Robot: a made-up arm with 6 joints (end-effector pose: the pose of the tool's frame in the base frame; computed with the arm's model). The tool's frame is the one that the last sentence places. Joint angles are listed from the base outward.
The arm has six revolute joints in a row. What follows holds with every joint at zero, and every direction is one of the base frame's. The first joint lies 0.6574 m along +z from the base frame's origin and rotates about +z. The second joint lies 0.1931 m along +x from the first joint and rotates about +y. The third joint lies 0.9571 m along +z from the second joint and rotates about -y. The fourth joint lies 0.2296 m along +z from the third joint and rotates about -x. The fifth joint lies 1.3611 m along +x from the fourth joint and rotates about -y. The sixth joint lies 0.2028 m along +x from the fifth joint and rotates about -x. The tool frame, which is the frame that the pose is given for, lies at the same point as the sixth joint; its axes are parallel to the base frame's.
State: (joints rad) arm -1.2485 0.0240 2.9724 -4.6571 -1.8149 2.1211
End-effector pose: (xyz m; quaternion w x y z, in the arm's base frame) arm -0.5404 0.9980 1.6301 0.2715 -0.0520 0.3535 -0.8936
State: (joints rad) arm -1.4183 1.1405 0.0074 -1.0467 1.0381 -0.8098
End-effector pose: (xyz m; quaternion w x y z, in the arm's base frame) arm 0.1499 -1.9708 -0.1351 0.2587 0.3324 -0.4649 -0.7787
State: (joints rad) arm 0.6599 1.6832 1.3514 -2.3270 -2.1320 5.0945
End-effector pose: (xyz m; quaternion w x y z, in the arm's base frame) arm 1.8529 1.5958 0.4703 0.3244 -0.2863 -0.8510 -0.2977
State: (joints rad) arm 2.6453 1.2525 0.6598 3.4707 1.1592 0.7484
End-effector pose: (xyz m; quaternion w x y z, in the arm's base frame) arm -2.0189 1.1615 0.1958 0.7926 -0.0969 0.5717 0.1884
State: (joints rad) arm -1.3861 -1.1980 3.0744 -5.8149 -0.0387 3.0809
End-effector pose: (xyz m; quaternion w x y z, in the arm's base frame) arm -0.2170 1.1425 -0.5036 0.4479 -0.4989 0.1957 0.7157
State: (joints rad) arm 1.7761 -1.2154 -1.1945 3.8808 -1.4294 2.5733
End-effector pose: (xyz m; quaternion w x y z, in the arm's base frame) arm -0.2705 0.6355 1.3974 0.1626 0.3664 -0.3864 0.8306
